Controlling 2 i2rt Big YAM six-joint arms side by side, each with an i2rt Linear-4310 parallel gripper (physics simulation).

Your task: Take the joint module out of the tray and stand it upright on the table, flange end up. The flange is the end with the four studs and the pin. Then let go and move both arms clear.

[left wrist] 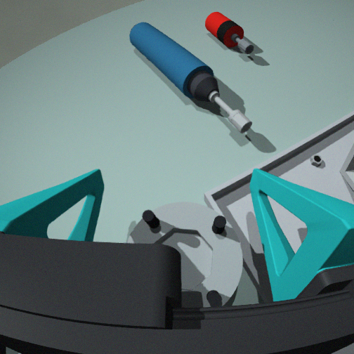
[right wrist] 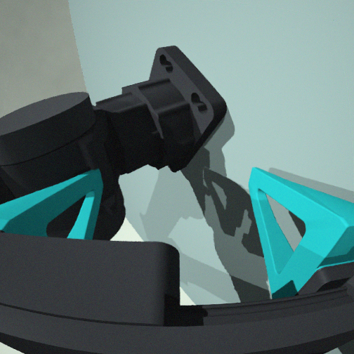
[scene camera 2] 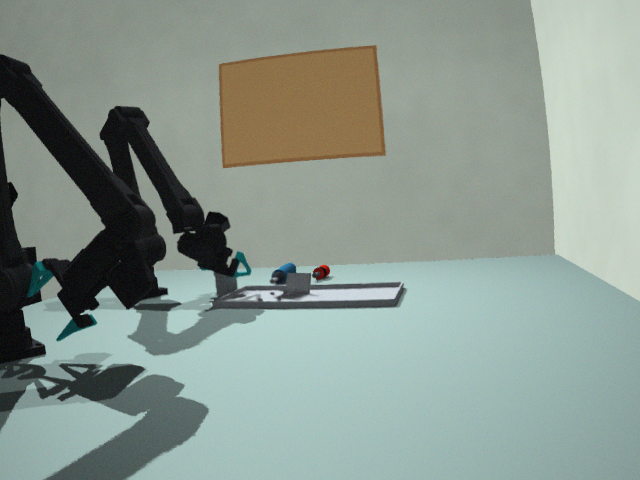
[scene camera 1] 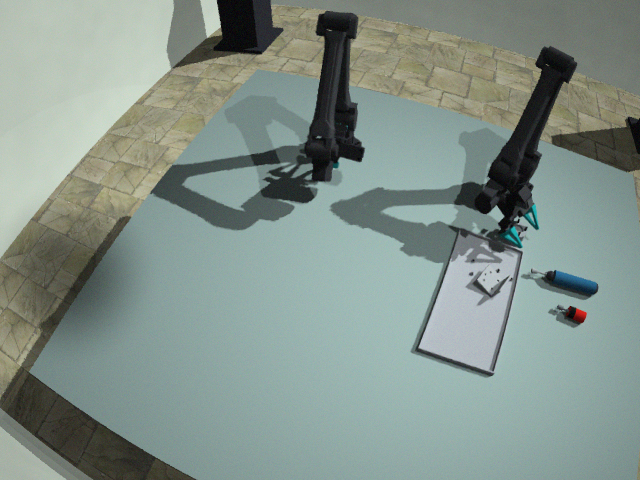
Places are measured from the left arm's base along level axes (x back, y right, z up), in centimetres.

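Where they show: left gripper, between the fingertips: (scene camera 2: 238, 270) (scene camera 1: 529, 238); right gripper, between the fingertips: (scene camera 2: 43, 318); right arm's base, origin of its link: (scene camera 2: 12, 355).
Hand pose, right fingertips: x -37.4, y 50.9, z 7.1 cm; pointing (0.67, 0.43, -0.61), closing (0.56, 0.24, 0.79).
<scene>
Things, the pixels of their top centre, and the offset from my right fingertips. "*": a spot on its surface instead.
- grey joint module, centre of its top: (scene camera 2: 224, 266) (scene camera 1: 519, 225) dz +0.3, dx +15.5, dy -63.0 cm
- tray, centre of its top: (scene camera 2: 311, 292) (scene camera 1: 478, 295) dz -5.5, dx -9.9, dy -66.0 cm
- blue driver, a spot on its surface: (scene camera 2: 285, 271) * dz -3.9, dx +11.8, dy -83.3 cm
- short red driver, centre of its top: (scene camera 1: 573, 309) (scene camera 2: 319, 267) dz -3.7, dx +6.2, dy -92.0 cm
The grey joint module (scene camera 1: 522, 233) (scene camera 2: 225, 285) (left wrist: 227, 260) stands upright on the table beside the tray's near-arm end. Its round flange faces up, with three black studs visible in the left wrist view; the gripper body hides the rest and the pin. The tray (scene camera 1: 460, 325) (scene camera 2: 310, 304) (left wrist: 295, 175) lies flat. My left gripper (scene camera 1: 529, 237) (scene camera 2: 225, 271) (left wrist: 176, 177) is open, its fingers wide apart around and above the module, with gaps at both sides. My right gripper (scene camera 2: 45, 316) (right wrist: 175, 175) is open and empty, above the table far from the module.
A tilted grey plate with holes (scene camera 1: 492, 279) (scene camera 2: 298, 284) and small nuts (left wrist: 316, 160) sit in the tray. A blue driver (scene camera 1: 573, 282) (scene camera 2: 285, 271) (left wrist: 167, 57) and a short red driver (scene camera 1: 577, 314) (scene camera 2: 323, 271) (left wrist: 220, 27) lie on the table beside it.
</scene>
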